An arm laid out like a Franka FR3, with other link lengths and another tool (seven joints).
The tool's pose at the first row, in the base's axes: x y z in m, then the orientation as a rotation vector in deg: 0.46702, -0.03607, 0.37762, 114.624, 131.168, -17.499
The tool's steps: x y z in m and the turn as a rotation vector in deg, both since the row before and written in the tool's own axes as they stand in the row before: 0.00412, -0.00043, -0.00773, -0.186, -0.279, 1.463; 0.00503, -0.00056, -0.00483, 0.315, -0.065, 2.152; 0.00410, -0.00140, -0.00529, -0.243, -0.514, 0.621; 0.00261, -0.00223, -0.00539, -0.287, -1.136, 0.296; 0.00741, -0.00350, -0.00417, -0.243, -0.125, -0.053; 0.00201, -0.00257, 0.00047, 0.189, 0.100, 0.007; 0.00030, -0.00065, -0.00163, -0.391, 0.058, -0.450; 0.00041, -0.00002, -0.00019, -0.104, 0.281, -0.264; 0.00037, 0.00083, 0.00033, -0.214, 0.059, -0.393; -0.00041, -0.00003, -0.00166, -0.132, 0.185, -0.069; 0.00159, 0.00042, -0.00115, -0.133, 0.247, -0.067; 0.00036, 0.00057, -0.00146, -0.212, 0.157, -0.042
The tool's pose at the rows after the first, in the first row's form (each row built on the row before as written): 0.46653, -0.03053, 0.38440, 115.939, 129.375, -17.423; 0.46569, -0.02468, 0.38814, 118.327, 127.086, -17.682; 0.46433, -0.01965, 0.39257, 118.537, 126.039, -17.841; 0.46227, -0.01604, 0.39742, 118.003, 124.987, -18.573; 0.45854, -0.00803, 0.39996, 117.747, 124.905, -18.417; 0.45582, -0.00633, 0.39920, 117.913, 125.008, -18.539; 0.45524, -0.00568, 0.40075, 117.285, 125.422, -18.078; 0.45520, -0.00524, 0.40084, 117.128, 125.841, -17.717; 0.45598, -0.00490, 0.40038, 116.647, 126.240, -17.453; 0.45606, -0.00491, 0.40209, 116.619, 126.383, -17.131; 0.45639, -0.00307, 0.40283, 116.629, 126.559, -16.748; 0.45698, -0.00235, 0.40414, 116.571, 126.631, -16.356
